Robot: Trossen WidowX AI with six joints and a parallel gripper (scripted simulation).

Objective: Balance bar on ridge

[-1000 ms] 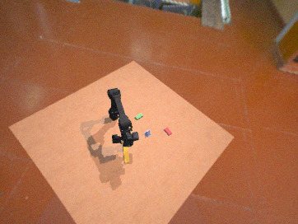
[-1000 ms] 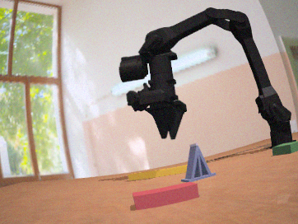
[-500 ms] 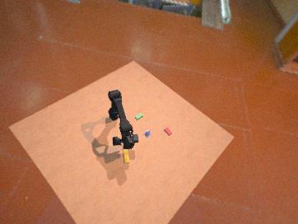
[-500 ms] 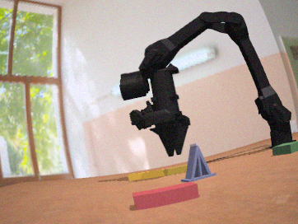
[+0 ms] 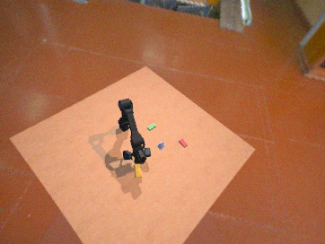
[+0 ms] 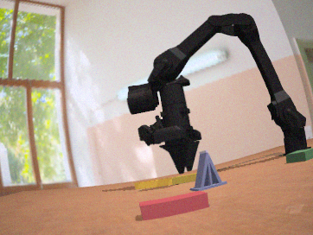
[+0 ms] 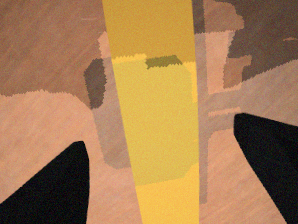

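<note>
My gripper tip is now 2 cm short of the yellow bar, 2 cm to the left of it and 2 cm above it. The rest, counted from my gripper tip: green block: 14 cm behind, 28 cm to the left, 2 cm below; red block: 14 cm ahead, 36 cm to the left, 2 cm below.
</note>
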